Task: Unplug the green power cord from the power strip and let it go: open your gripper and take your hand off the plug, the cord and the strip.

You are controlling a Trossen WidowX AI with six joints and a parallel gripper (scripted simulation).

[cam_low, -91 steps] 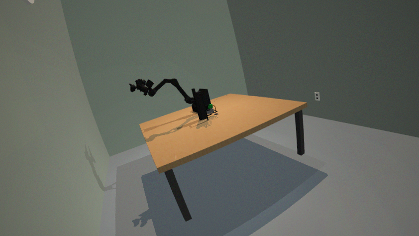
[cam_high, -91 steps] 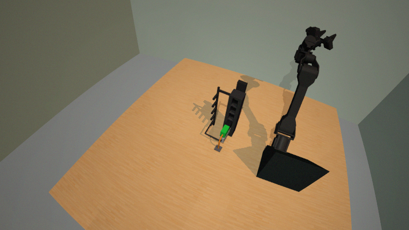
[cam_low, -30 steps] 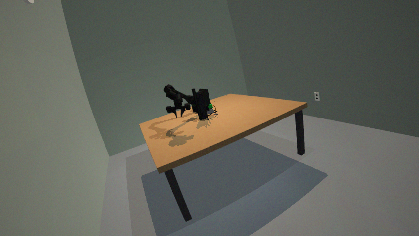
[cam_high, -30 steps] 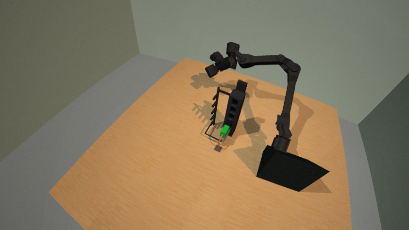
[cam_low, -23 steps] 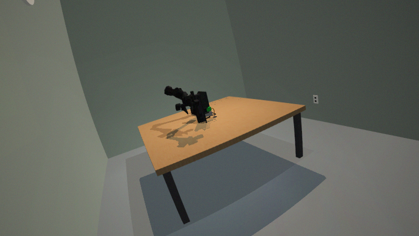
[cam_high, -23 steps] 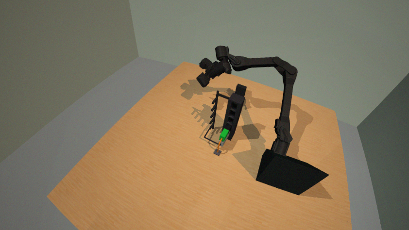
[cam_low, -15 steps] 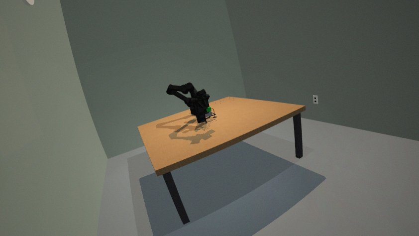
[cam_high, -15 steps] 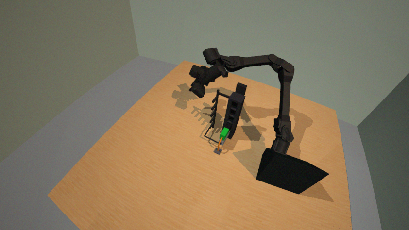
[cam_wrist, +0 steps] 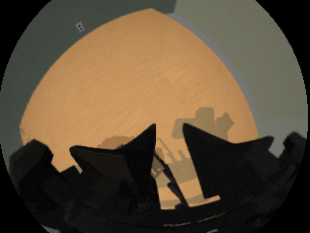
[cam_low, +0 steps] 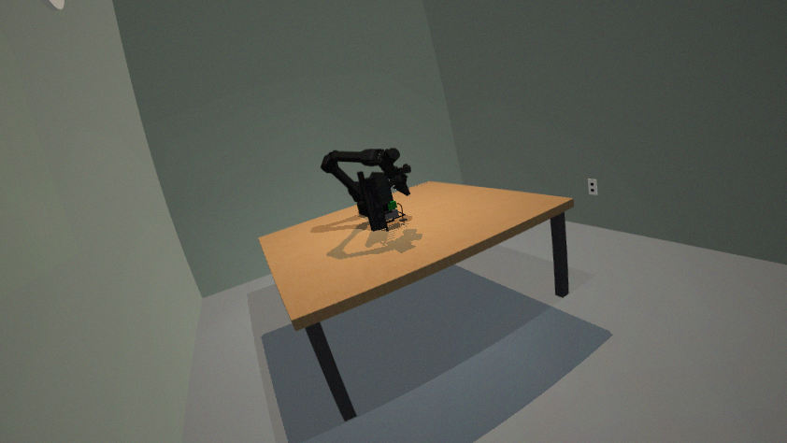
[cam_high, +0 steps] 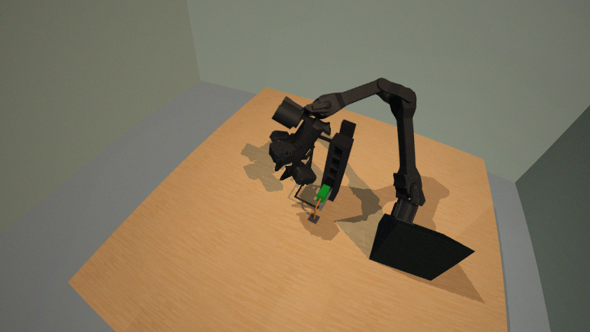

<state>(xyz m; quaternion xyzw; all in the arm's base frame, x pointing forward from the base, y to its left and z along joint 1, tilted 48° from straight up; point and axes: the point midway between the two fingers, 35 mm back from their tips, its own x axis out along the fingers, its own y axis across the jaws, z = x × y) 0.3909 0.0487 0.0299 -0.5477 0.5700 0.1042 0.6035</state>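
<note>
Right now my gripper tip is 14 cm past the green plug, 5 cm to the left of it and 5 cm above it. Also, from my gripper tip: grey block 13 cm behind, 1 cm to the left, 14 cm below.
</note>
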